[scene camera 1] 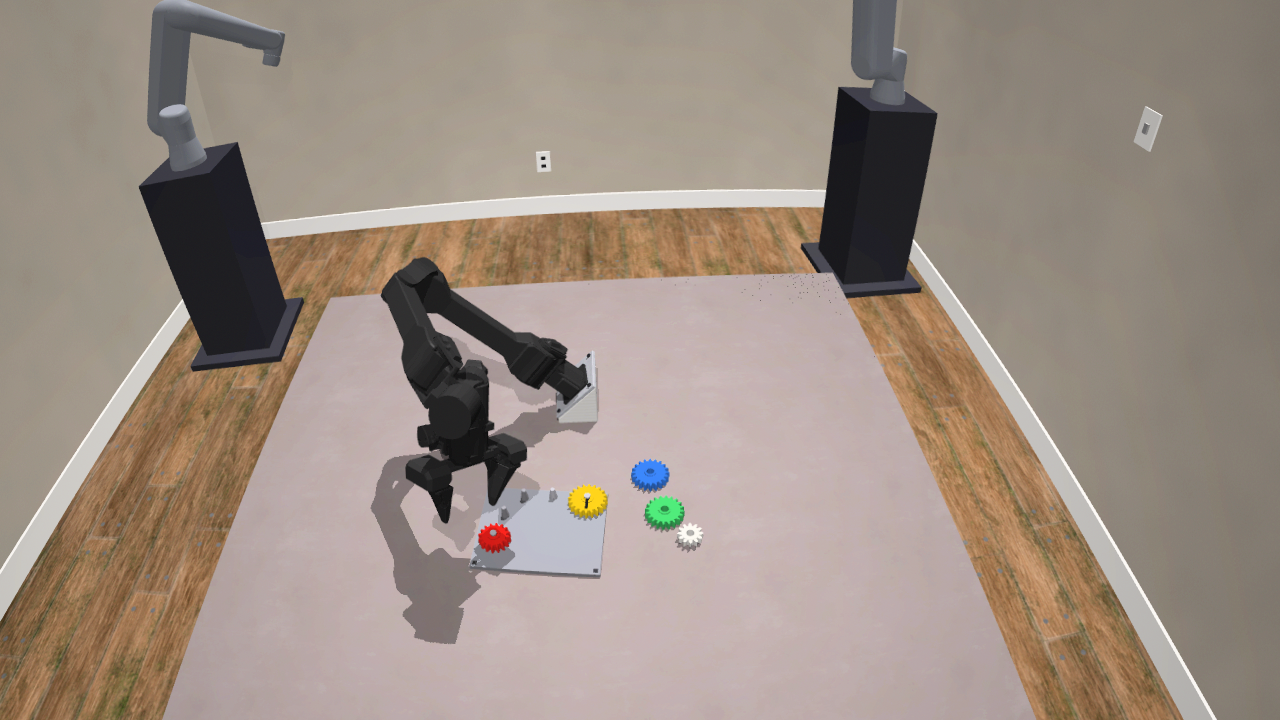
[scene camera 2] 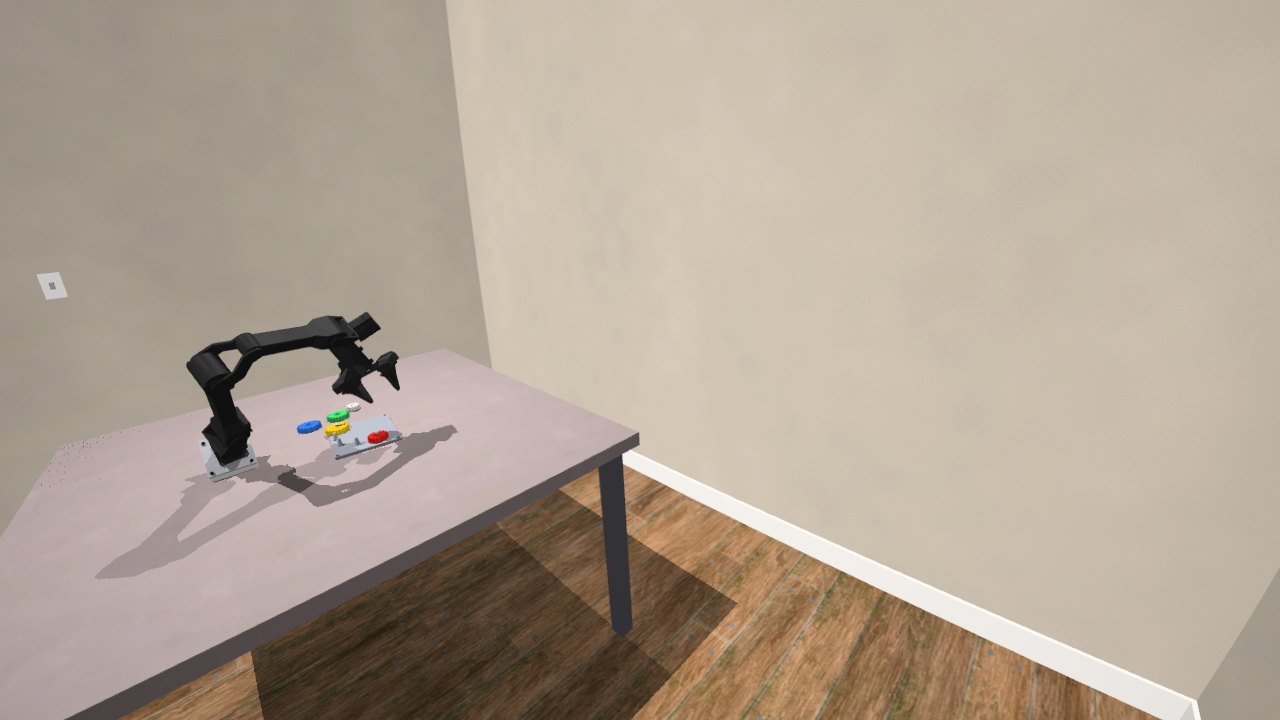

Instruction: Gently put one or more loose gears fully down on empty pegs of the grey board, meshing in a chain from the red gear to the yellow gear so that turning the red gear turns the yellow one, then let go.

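Pixels of known places: gripper, fingertip midpoint: (scene camera 1: 469, 513) (scene camera 2: 385, 396); arm's base, origin of the base link: (scene camera 1: 575, 384) (scene camera 2: 230, 450).
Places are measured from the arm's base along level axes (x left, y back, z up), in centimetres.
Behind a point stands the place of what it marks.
The grey board (scene camera 1: 554, 548) {x -6.8, y -34.2, z -4.7 cm} (scene camera 2: 365, 448) {x -18.8, y -26.9, z -4.8 cm} lies on the table. The red gear (scene camera 1: 494, 538) {x -16.3, y -32.3, z -3.0 cm} (scene camera 2: 377, 437) {x -17.9, y -30.8, z -3.4 cm} sits on a peg at its left in scene camera 1, the yellow gear (scene camera 1: 587, 501) {x -0.6, y -26.5, z -2.9 cm} (scene camera 2: 337, 428) {x -2.4, y -25.1, z -3.1 cm} on a peg at its upper right. Three bare pegs stand between them. The blue gear (scene camera 1: 650, 474) {x 10.8, y -21.3, z -3.7 cm} (scene camera 2: 308, 427) {x 8.8, y -19.9, z -4.1 cm}, green gear (scene camera 1: 665, 512) {x 11.9, y -30.1, z -3.8 cm} (scene camera 2: 337, 416) {x 10.0, y -28.6, z -4.1 cm} and small white gear (scene camera 1: 689, 535) {x 15.1, y -34.3, z -5.4 cm} (scene camera 2: 353, 407) {x 13.3, y -34.6, z -4.0 cm} lie loose on the table right of the board in scene camera 1. My gripper (scene camera 1: 469, 512) {x -18.5, y -35.3, z 7.5 cm} (scene camera 2: 384, 394) {x -18.5, y -35.3, z 7.5 cm} is open and empty, fingers pointing down, above the board's peg side in scene camera 1.
My arm's base plate (scene camera 1: 580, 409) {x 0.4, y -4.7, z -2.2 cm} (scene camera 2: 216, 465) {x -1.7, y 3.8, z -2.0 cm} is on the table, behind the board in scene camera 1. Two grey arms on dark pedestals (scene camera 1: 219, 259) (scene camera 1: 875, 188) stand beyond the table. The table's corner (scene camera 2: 637, 437) {x -71.9, y -78.5, z -6.9 cm} shows in scene camera 2.
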